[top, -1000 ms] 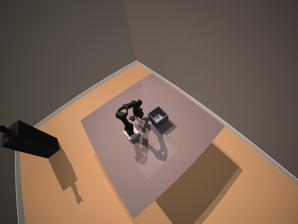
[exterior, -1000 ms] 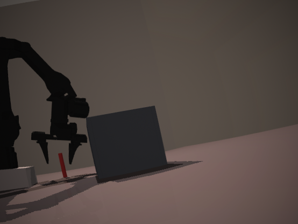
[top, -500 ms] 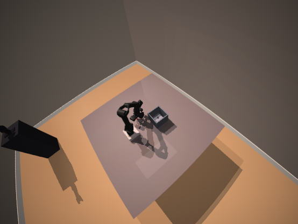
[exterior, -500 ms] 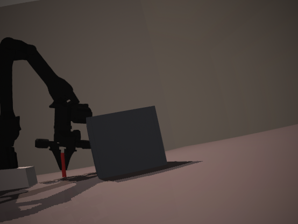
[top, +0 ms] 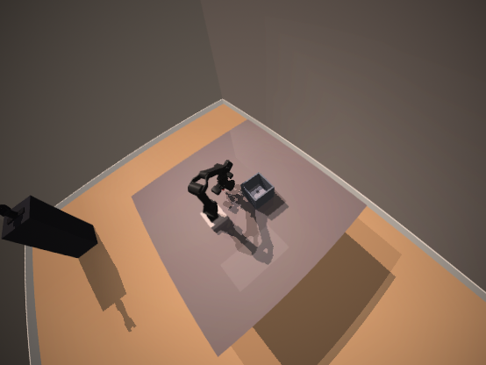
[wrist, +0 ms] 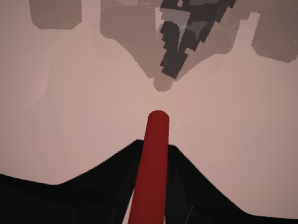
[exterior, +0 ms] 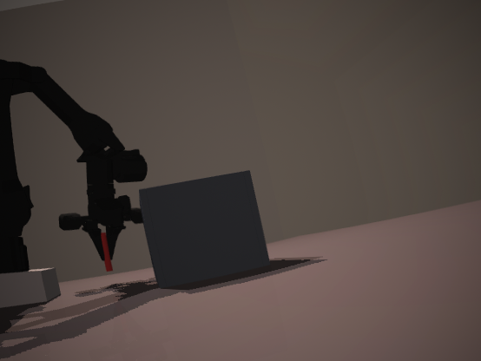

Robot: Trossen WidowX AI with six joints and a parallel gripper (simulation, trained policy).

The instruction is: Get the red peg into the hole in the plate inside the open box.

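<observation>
The plate is 16 cm ahead of my gripper tip and 20 cm to the right of it. Round my gripper tip: red peg: 2 cm above.
</observation>
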